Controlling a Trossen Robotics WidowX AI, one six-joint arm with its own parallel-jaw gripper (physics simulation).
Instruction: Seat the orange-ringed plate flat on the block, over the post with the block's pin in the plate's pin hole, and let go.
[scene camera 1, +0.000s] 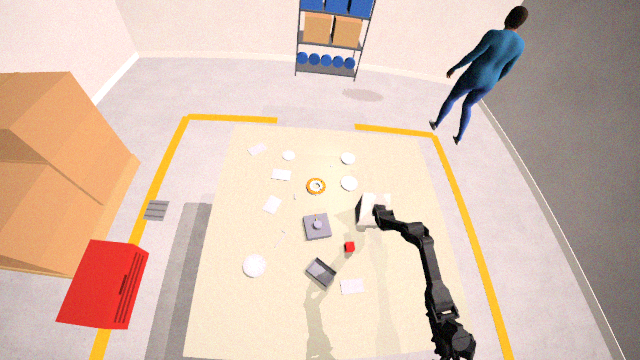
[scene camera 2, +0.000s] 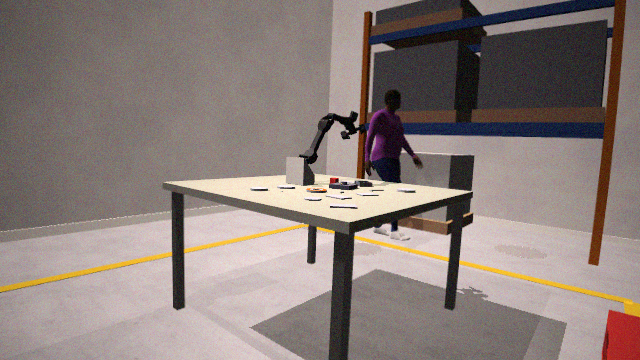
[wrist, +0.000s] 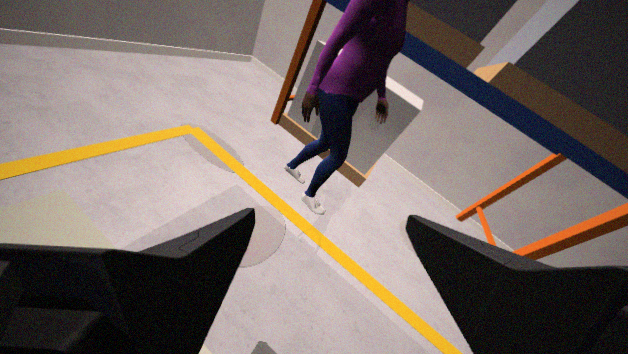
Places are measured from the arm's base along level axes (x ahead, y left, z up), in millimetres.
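Pixels of known places: gripper, between the fingertips: (scene camera 2: 355, 136) (wrist: 331, 218); arm's base, origin of its link: (scene camera 1: 378, 210) (scene camera 2: 299, 167).
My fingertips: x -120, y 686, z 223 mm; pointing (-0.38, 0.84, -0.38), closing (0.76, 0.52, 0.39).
Observation:
Ahead of a thing's pixels: the offset from my fingertips to its top centre. "*": to the spot under its first point. Level surfaces: height alone.
The orange-ringed plate @(dx +437, dy -850, dz -310 mm) (scene camera 1: 309, 190) (scene camera 2: 316, 191) lies on the table (scene camera 1: 220, 300) (scene camera 2: 225, 199), apart from the block; its pin hole is too small to make out. The square grey block @(dx +418, dy -610, dz -282 mm) (scene camera 1: 310, 233) (scene camera 2: 343, 187) sits on the table with a round post @(dz -282 mm) (scene camera 1: 317, 225) at its middle and a small orange-yellow pin @(* dx +431, dy -651, dz -298 mm) (scene camera 1: 315, 217) near one edge. My gripper (scene camera 2: 355, 132) (wrist: 331, 218) is open and empty, high above the table's level and well away from plate and block. In scene camera 1 the arm runs to the lower right, where its fingertips cannot be made out.
A red cube @(dx +257, dy -511, dz -282 mm) (scene camera 1: 349, 247) (scene camera 2: 334, 180) and a dark open tray @(dx +388, dy -385, dz -296 mm) (scene camera 1: 327, 280) (scene camera 2: 363, 183) are near the block. White discs and flat cards lie around. The pale arm pedestal (scene camera 1: 367, 212) (scene camera 2: 296, 171) stands beside them. A person in purple (scene camera 2: 387, 135) (wrist: 360, 55) is beyond the table.

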